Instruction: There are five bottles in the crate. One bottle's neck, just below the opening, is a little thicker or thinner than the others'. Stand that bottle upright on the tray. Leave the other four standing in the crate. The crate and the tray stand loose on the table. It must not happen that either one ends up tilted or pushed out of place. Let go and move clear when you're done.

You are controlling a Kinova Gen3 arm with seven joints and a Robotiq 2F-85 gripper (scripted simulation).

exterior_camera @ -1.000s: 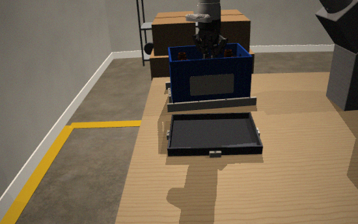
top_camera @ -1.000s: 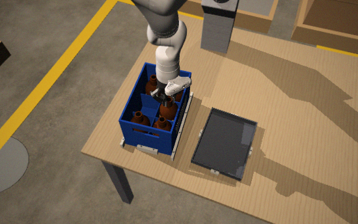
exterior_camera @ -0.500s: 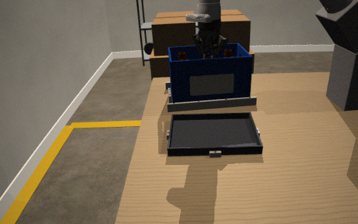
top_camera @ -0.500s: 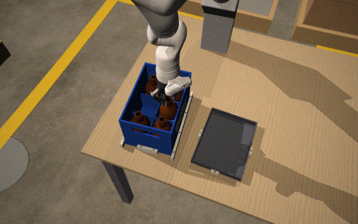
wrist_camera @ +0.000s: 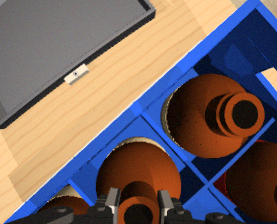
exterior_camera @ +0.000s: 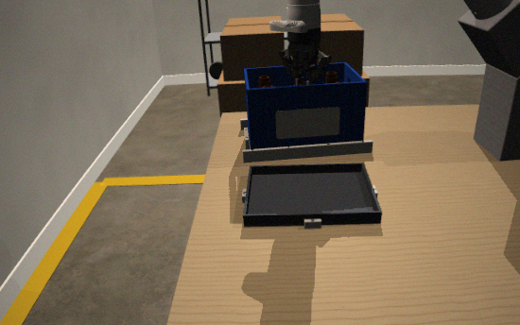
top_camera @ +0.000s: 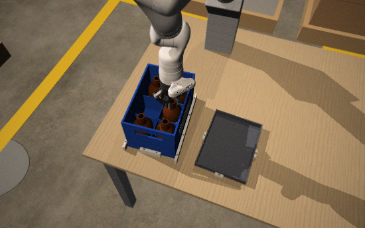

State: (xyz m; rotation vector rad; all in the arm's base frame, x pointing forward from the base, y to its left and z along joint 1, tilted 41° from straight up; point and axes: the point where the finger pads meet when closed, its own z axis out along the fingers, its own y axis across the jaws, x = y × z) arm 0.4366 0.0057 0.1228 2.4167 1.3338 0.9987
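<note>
The blue crate lies 70 mm below my hand, 40 mm to the right of it and 10 mm ahead of it. Also, from my hand: dark grey tray (230 mm to the left, 140 mm below, 40 mm behind).
</note>
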